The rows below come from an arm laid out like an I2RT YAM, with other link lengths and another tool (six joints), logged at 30 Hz.
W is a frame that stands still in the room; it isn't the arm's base.
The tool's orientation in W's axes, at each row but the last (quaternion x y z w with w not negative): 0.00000 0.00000 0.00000 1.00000; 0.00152 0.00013 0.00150 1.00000; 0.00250 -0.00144 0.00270 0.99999; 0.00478 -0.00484 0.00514 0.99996; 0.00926 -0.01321 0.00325 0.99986
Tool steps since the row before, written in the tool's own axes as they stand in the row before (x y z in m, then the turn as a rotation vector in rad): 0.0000 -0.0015 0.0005 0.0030 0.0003 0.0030; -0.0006 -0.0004 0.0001 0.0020 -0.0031 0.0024; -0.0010 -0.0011 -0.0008 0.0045 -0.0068 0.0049; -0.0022 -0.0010 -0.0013 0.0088 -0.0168 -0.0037; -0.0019 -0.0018 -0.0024 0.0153 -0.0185 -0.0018
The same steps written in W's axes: 0.0000 -0.0015 0.0005 0.0030 0.0003 0.0030; -0.0006 -0.0004 0.0001 0.0020 -0.0031 0.0024; -0.0010 -0.0011 -0.0008 0.0045 -0.0068 0.0049; -0.0022 -0.0010 -0.0013 0.0090 -0.0167 -0.0038; -0.0018 -0.0018 -0.0025 0.0155 -0.0184 -0.0017
